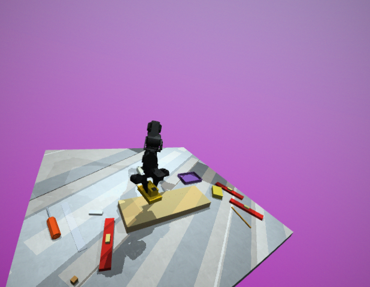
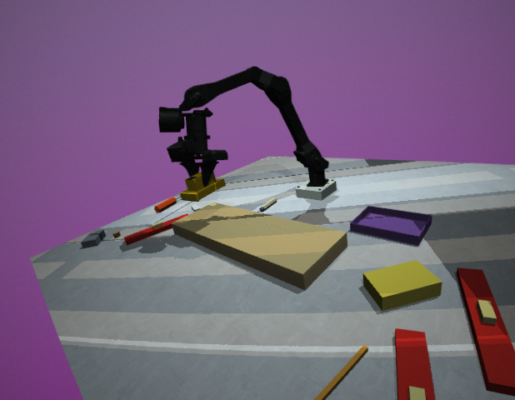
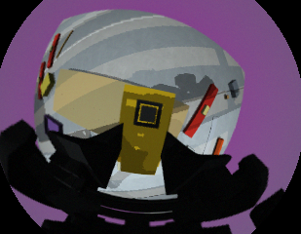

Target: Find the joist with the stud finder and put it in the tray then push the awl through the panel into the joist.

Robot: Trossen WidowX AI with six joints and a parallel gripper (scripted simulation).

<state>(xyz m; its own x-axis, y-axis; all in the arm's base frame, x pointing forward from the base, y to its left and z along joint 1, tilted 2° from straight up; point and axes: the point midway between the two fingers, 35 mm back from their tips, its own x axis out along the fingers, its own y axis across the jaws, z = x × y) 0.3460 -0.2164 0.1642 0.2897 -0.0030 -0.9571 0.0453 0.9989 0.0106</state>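
The purple tray is 14 cm behind my gripper tip, 49 cm to the left of it and 14 cm below it. From my gripper tip the other things lie so: yellow stud finder 1 cm ahead, 2 cm above; then white block 13 cm behind, 21 cm to the right, 15 cm below; then awl 18 cm behind, 8 cm to the left, 15 cm below.
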